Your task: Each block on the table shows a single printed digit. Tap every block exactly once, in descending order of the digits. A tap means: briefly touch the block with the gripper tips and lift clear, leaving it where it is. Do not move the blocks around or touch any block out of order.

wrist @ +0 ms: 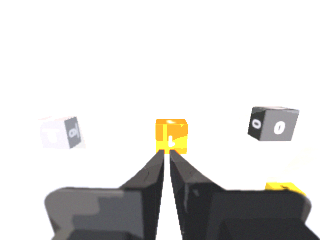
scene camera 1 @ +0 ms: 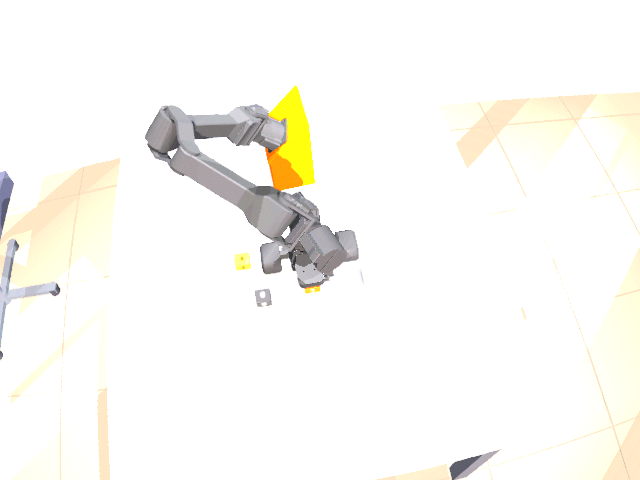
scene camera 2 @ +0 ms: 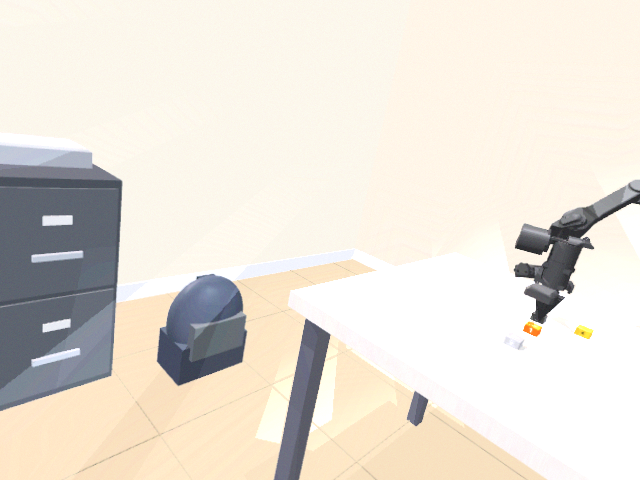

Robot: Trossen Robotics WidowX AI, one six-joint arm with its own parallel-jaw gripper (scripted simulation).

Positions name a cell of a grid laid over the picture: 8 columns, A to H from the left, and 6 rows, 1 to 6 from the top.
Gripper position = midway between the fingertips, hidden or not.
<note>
My gripper (scene camera 1: D4) is shut, with nothing in its grasp. I also see an orange block (wrist: E4).
My gripper also shows in the wrist view (wrist: E4) and in scene camera 2 (scene camera 2: G5).
</note>
